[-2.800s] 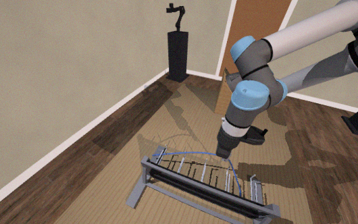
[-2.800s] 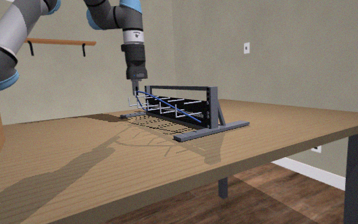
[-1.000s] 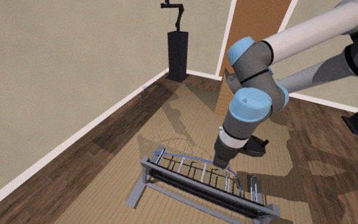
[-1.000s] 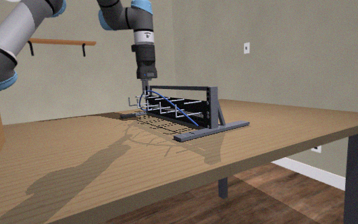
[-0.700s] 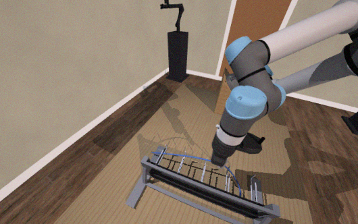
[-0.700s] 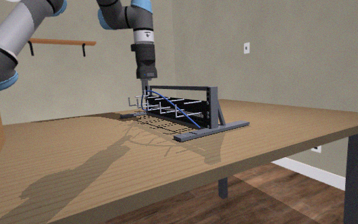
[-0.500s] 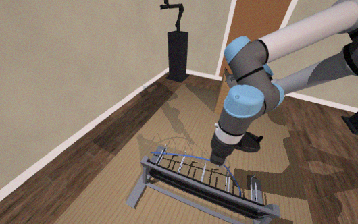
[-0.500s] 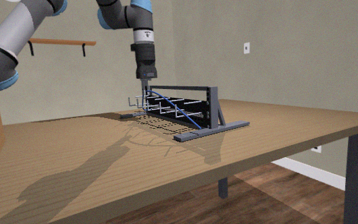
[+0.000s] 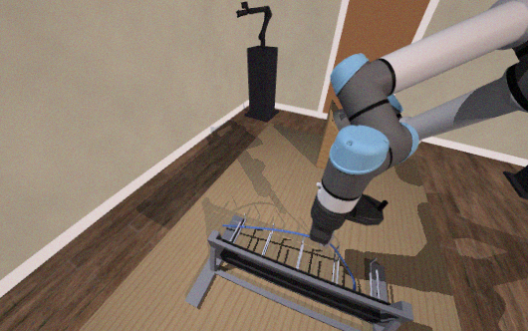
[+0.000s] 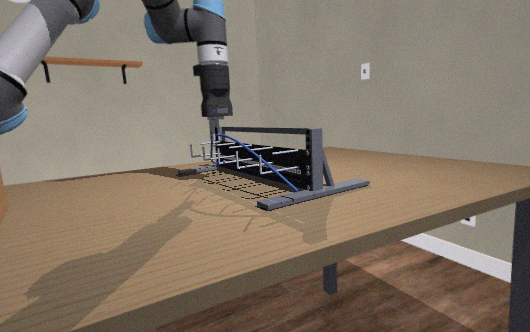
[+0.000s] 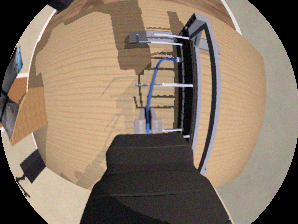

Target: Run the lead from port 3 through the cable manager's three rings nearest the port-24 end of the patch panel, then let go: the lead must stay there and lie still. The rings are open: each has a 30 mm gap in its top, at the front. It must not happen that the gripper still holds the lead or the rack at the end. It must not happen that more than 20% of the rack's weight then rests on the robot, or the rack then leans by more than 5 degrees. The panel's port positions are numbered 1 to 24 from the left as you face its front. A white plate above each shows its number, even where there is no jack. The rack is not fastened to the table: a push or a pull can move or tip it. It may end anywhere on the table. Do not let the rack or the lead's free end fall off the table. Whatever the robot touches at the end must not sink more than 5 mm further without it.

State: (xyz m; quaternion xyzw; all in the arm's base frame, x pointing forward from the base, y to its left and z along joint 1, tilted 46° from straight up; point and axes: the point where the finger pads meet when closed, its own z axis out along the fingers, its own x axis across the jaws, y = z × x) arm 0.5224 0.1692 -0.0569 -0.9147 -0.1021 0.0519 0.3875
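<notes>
My hand is 11 cm short of the grey rack, 4 cm to the left of it and 6 cm above it.
</notes>
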